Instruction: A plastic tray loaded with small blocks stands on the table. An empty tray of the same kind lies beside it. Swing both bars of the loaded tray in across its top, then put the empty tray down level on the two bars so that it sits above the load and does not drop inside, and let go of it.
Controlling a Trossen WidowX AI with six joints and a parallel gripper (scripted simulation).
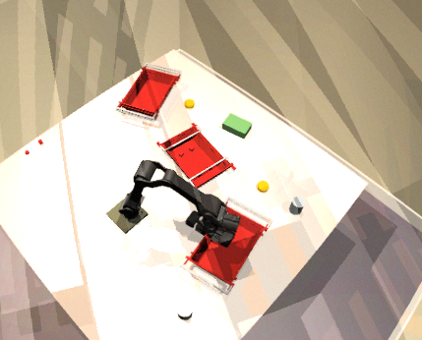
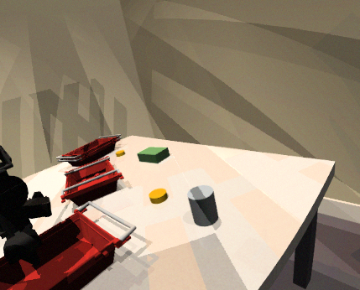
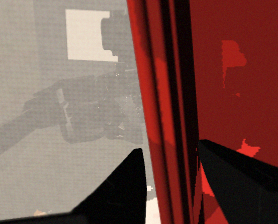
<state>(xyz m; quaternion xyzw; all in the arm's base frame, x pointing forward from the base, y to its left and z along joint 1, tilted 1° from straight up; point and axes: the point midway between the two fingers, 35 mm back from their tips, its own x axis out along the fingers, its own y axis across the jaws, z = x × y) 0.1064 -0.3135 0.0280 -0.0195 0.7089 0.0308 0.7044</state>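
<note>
Right now my gripper tip is 8 cm to the left of the red tray, 3 cm below it and 1 cm short of it. Also, from my gripper tip: green block 54 cm ahead, 23 cm to the left, 1 cm above.
</note>
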